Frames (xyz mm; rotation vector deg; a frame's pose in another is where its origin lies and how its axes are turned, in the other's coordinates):
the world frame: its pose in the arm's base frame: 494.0 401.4 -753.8 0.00 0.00 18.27
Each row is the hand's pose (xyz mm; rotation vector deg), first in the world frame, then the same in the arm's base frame.
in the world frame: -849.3 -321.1 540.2 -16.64 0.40 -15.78
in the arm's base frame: -211.8 -169.8 -213.6 -16.44 -2.24 2.36
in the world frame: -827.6 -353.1 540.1 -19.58 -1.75 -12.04
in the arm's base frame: -181.2 -193.3 -213.7 -19.03 -4.83 6.05
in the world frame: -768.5 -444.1 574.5 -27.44 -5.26 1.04
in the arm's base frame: -96.5 -261.2 -179.3 -26.38 -9.59 18.95
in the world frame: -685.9 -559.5 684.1 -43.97 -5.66 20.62
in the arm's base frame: 18.1 -344.9 -69.7 -43.10 -12.74 37.95
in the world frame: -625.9 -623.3 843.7 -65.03 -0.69 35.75
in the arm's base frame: 95.1 -386.7 89.9 -65.46 -11.24 51.95
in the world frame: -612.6 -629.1 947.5 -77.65 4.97 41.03
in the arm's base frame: 109.5 -388.0 193.7 -79.31 -7.60 56.29
